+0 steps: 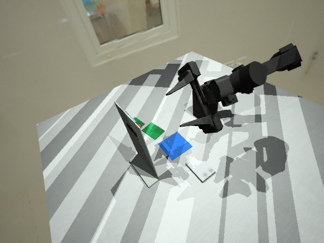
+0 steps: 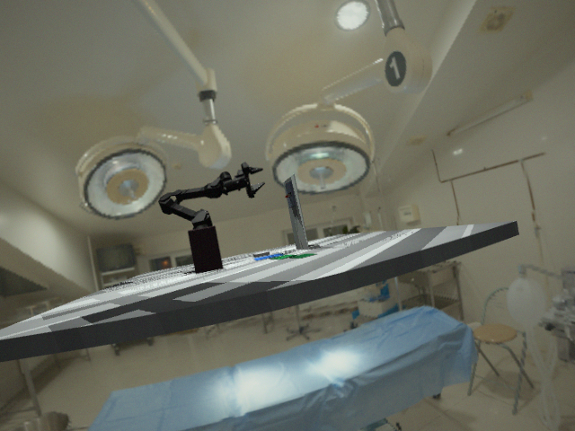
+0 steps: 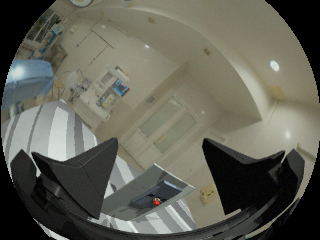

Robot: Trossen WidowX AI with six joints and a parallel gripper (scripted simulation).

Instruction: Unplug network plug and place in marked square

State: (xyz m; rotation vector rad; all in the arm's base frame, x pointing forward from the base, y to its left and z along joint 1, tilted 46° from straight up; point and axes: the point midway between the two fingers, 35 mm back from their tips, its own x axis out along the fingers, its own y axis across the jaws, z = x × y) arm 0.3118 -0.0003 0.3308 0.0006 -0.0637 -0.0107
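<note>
Right now the network plug is 8 cm ahead of my gripper tip, 14 cm to the right of it and 14 cm below it. Also, from my gripper tip: flat grey plate 9 cm behind, 38 cm below; then blue square 7 cm behind, 17 cm to the right, 39 cm below; then grey upright panel 10 cm ahead, 14 cm to the right, 24 cm below.
</note>
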